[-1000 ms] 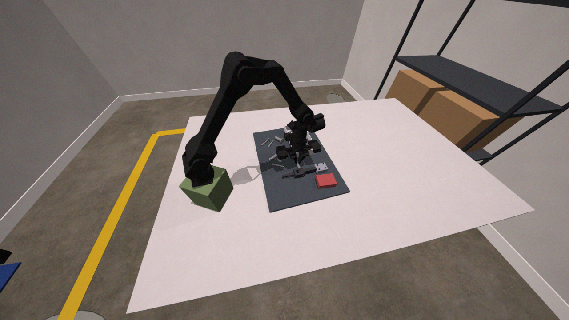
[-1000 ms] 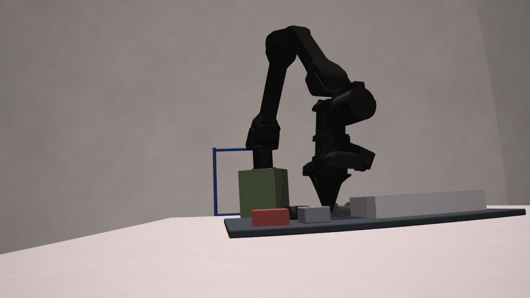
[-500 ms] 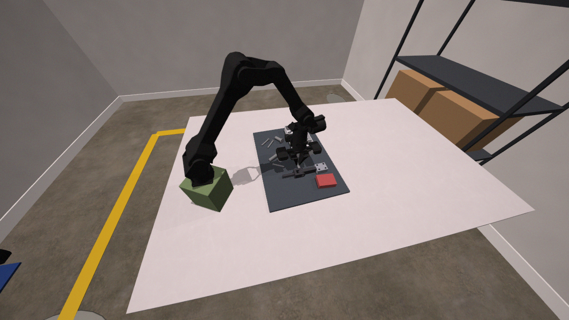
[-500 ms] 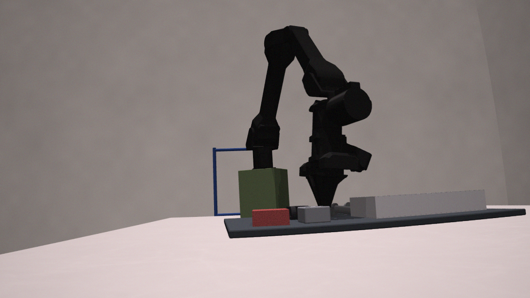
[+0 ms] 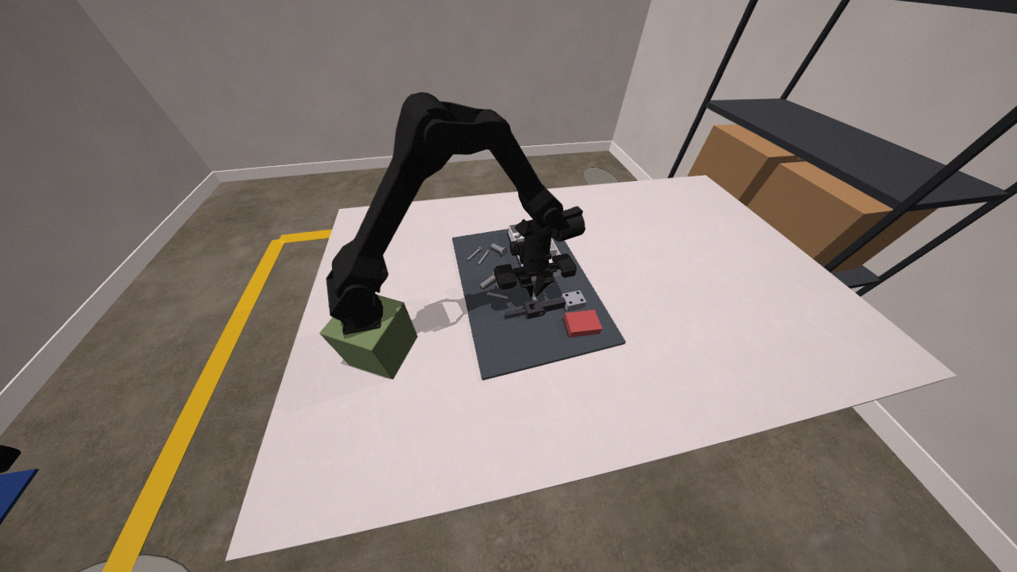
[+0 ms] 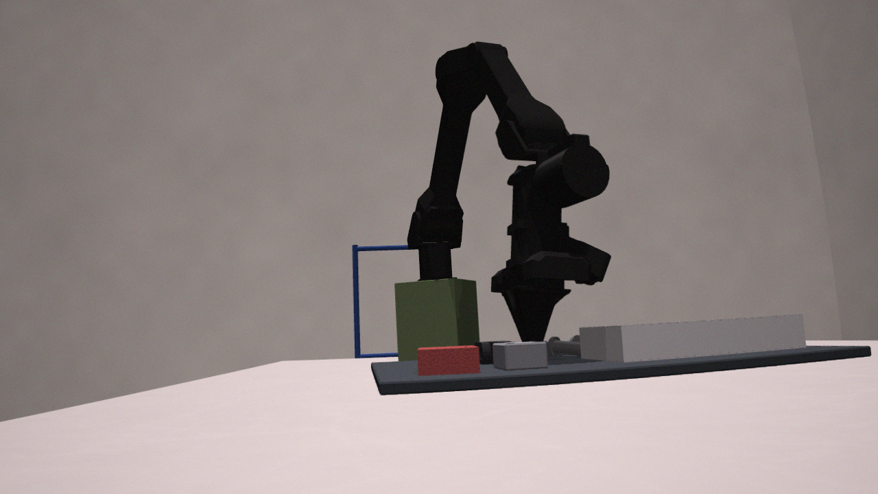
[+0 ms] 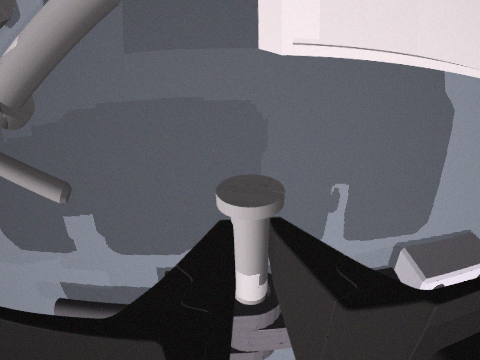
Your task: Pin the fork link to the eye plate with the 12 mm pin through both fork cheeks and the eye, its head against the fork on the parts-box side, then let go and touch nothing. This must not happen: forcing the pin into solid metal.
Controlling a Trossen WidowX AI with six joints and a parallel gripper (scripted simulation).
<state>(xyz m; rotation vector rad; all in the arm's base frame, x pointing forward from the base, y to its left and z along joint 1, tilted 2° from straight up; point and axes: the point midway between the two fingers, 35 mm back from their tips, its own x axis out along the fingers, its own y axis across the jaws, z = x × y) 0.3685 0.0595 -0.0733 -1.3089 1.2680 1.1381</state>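
My gripper is now 5 cm to the left of the eye plate, 3 cm above it and 1 cm short of it. The rest, counted from my hand: grey mount (9 cm ahead, 4 cm to the right, 3 cm below); then dark mat (5 cm to the left, 5 cm below); then fork link (5 cm to the right, 3 cm below, 2 cm behind).
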